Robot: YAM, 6 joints.
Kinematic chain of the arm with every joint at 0, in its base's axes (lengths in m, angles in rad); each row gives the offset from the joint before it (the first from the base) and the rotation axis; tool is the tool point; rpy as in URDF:
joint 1: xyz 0 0 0.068 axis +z
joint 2: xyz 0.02 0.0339 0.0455 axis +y
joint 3: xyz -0.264 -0.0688 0 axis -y
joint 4: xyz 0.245 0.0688 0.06 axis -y
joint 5: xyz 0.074 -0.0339 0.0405 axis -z
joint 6: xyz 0.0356 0 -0.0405 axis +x
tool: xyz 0 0 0 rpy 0 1.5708 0
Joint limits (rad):
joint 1: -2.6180..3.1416
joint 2: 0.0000..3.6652
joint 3: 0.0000..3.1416
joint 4: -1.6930..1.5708
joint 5: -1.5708..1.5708
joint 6: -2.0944..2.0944
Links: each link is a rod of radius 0.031 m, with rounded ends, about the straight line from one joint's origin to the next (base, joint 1, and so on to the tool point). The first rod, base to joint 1, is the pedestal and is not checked.
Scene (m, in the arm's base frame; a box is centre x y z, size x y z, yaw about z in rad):
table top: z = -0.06
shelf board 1: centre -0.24 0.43 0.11 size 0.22 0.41 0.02 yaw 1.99
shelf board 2: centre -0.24 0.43 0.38 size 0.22 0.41 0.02 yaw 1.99
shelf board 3: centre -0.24 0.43 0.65 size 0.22 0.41 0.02 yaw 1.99
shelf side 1: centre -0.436 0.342 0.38 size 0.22 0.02 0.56 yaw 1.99
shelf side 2: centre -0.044 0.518 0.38 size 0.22 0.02 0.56 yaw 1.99
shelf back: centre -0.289 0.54 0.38 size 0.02 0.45 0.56 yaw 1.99
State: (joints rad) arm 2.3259 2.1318 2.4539 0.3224 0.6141 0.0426
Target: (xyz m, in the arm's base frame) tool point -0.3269 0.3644 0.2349
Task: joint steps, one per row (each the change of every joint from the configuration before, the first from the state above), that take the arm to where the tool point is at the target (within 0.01 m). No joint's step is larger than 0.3 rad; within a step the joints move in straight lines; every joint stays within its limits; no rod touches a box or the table.
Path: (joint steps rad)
1: 0.0593 -0.2194 -0.2323 -0.0970 0.0383 0.0000
2: 0.0594 -0.2193 -0.2323 -0.0970 0.0383 0.0000
3: 0.0593 -0.2194 -0.2323 -0.0970 0.0383 0.0000
4: 0.0134 0.0230 -0.2449 -0.1068 0.0020 0.0000
5: 0.0133 0.0230 -0.2450 -0.1069 0.0021 0.0000
6: 0.0134 0.0230 -0.2449 -0.1068 0.0020 0.0000
7: -0.0980 0.2790 0.2968 0.1555 -0.0245 0.0000
8: -0.0979 0.2789 0.2969 0.1556 -0.0245 0.0000

